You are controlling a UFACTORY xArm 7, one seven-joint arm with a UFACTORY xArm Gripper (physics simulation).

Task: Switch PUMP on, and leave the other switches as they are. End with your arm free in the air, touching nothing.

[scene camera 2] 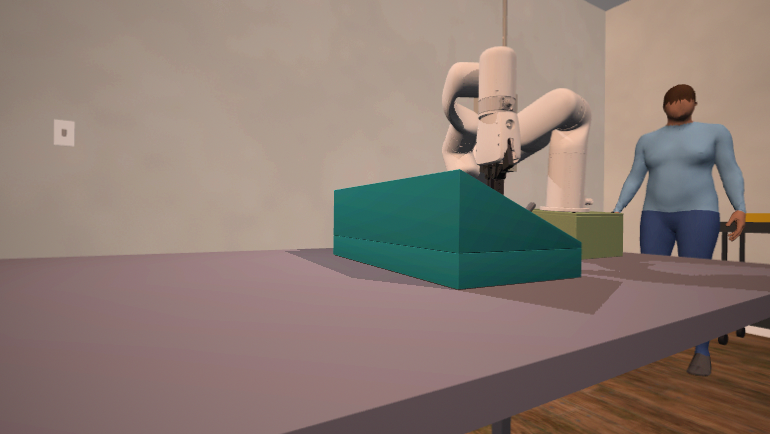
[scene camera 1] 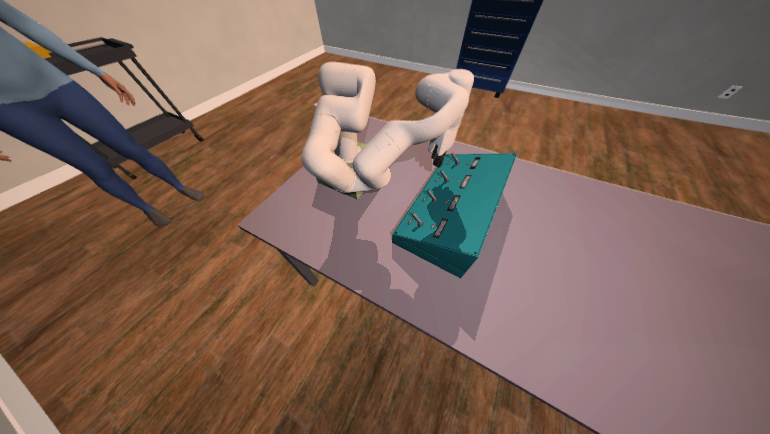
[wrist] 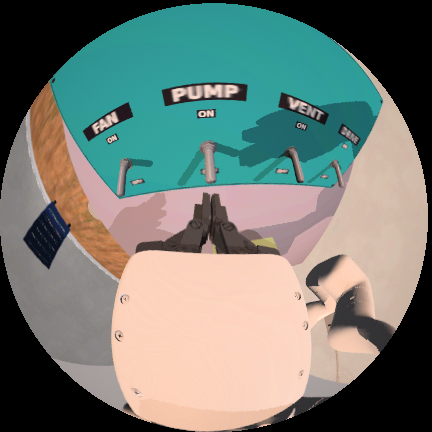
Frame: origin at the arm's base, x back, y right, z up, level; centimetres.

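Seen in the pictures: gripper, fingertip midpoint: (scene camera 1: 437, 165) (wrist: 208, 204); arm's base, link origin: (scene camera 2: 563, 210) (scene camera 1: 346, 154).
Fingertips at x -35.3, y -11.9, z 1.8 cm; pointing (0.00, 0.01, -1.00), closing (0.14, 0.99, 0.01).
Pixels of each thing's top centre, then the offset from my fingertips to it. "*": a spot on its surface instead. Level surfaces: height alone.
- PUMP lever, top centre: (wrist: 209, 168) dy +0.2, dx -3.6, dz -1.1 cm
- label, surface spot: (wrist: 206, 114) * dy +0.1, dx -9.3, dz -3.3 cm
- FAN lever, top centre: (wrist: 114, 185) dy -11.8, dx -3.1, dz -1.1 cm
- VENT lever, top centre: (wrist: 304, 171) dy +12.2, dx -4.1, dz -1.1 cm
- DRIVE lever, top centre: (wrist: 345, 179) dy +24.2, dx -4.6, dz -1.1 cm
- mauve table, surface height: dz -13.9 cm
The teal switch box (scene camera 1: 487, 188) (scene camera 2: 399, 221) (wrist: 215, 45) has a sloped face with FAN, PUMP, VENT and DRIVE levers. The PUMP lever (wrist: 210, 162) leans away from its ON label (wrist: 206, 114), toward the box's low edge. The FAN lever (wrist: 122, 177), VENT lever (wrist: 296, 165) and DRIVE lever (wrist: 338, 174) lean the same way. My gripper (scene camera 1: 437, 159) (scene camera 2: 498, 188) (wrist: 208, 204) is shut and empty. In the wrist view its tips are just below the PUMP lever's tip, near the low edge; whether they touch is unclear. In scene camera 2 the box partly hides the fingers.
The box stands on the mauve table (scene camera 1: 566, 269) (scene camera 2: 161, 323). The arm's base sits on a green block (scene camera 2: 598, 234) beyond the low edge. A person (scene camera 1: 32, 70) (scene camera 2: 682, 172) stands off the table, by a dark cart (scene camera 1: 156, 129). A blue cabinet (scene camera 1: 493, 43) (wrist: 47, 235) stands by the wall.
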